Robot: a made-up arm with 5 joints.
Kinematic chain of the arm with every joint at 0, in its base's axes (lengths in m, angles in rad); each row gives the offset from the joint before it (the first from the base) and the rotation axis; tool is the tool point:
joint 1: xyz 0 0 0.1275 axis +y
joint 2: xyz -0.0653 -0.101 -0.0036 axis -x
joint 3: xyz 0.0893 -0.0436 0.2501 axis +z
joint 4: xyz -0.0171 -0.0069 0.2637 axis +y
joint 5: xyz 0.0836 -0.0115 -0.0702 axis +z
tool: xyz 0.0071 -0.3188 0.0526
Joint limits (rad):
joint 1: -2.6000..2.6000
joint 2: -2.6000..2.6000
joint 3: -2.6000..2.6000
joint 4: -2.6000..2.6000
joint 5: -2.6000..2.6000
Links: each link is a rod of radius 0.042 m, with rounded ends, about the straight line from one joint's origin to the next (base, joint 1, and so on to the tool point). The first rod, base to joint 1, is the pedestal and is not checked.
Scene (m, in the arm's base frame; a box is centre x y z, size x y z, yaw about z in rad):
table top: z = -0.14
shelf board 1: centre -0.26 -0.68 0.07 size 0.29 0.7 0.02 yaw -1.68
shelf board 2: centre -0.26 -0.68 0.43 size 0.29 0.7 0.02 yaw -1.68
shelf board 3: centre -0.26 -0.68 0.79 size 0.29 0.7 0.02 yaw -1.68
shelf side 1: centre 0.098 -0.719 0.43 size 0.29 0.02 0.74 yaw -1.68
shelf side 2: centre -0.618 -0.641 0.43 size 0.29 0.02 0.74 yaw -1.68
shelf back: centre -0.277 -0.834 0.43 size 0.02 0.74 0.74 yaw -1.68
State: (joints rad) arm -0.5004 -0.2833 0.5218 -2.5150 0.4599
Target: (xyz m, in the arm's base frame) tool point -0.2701 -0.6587 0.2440
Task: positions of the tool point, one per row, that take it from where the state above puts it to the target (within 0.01 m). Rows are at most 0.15 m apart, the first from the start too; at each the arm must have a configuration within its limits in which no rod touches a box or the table.
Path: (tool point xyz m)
1: -0.2292 -0.6138 0.6087
2: -0.2187 -0.5417 0.6174
3: -0.2136 -0.4598 0.6109
4: -0.2125 -0.3720 0.5878
5: -0.2422 -0.4001 0.4655
6: -0.2476 -0.3982 0.3448
7: -0.2381 -0.3663 0.2440
8: -0.2401 -0.4788 0.2618
9: -0.2519 -0.5783 0.2637
10: -0.2701 -0.6587 0.2440

